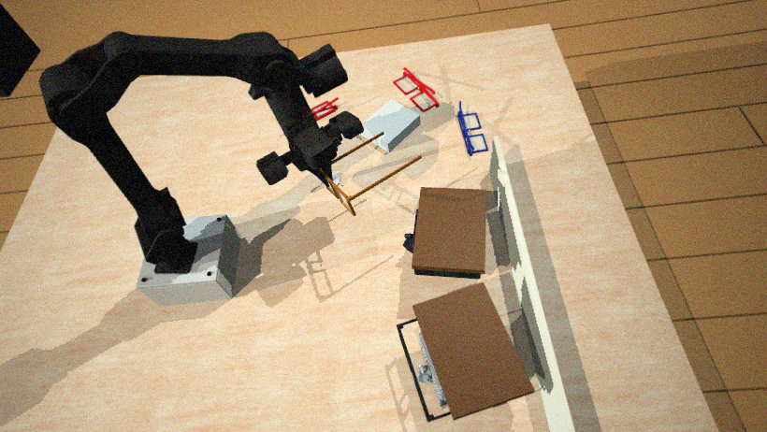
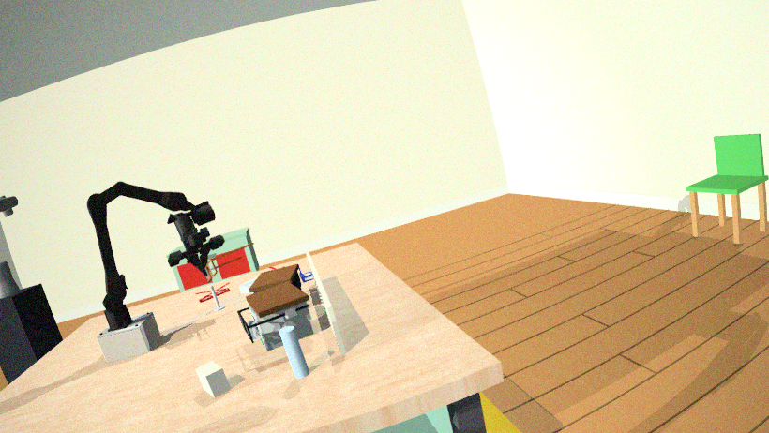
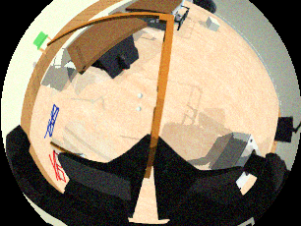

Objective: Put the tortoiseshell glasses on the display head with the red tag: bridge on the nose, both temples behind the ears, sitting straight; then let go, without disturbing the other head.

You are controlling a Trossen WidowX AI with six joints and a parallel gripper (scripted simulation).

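The white peg is 40 mm behind my gripper tip, 120 mm to the left of it and 120 mm below it. Also, from my gripper tip: pale blue cylinder 280 mm ahead, 500 mm to the right, 100 mm below; white cube 100 mm ahead, 490 mm to the right, 120 mm below; long white board 340 mm ahead, 160 mm to the right, 90 mm below.
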